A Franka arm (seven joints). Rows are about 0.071 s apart.
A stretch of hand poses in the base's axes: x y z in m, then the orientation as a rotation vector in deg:
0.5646, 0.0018, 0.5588, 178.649, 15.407, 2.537
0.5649, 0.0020, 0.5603, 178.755, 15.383, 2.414
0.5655, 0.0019, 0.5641, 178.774, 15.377, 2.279
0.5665, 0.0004, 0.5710, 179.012, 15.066, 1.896
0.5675, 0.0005, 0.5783, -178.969, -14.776, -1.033
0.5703, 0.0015, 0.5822, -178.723, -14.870, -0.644
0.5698, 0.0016, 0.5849, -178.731, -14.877, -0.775
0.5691, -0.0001, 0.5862, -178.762, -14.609, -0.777
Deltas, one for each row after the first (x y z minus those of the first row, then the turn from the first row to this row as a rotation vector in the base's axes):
0.0003, 0.0002, 0.0015, 0.095, 0.088, -0.020
0.0009, 0.0001, 0.0053, 0.104, 0.175, -0.025
0.0019, -0.0014, 0.0122, 0.292, 0.437, -0.234
0.0029, -0.0013, 0.0195, 1.008, 1.050, -0.409
0.0057, -0.0003, 0.0234, 1.224, 1.318, -0.334
0.0052, -0.0002, 0.0261, 1.222, 1.234, -0.330
0.0045, -0.0019, 0.0274, 1.216, 1.231, -0.502

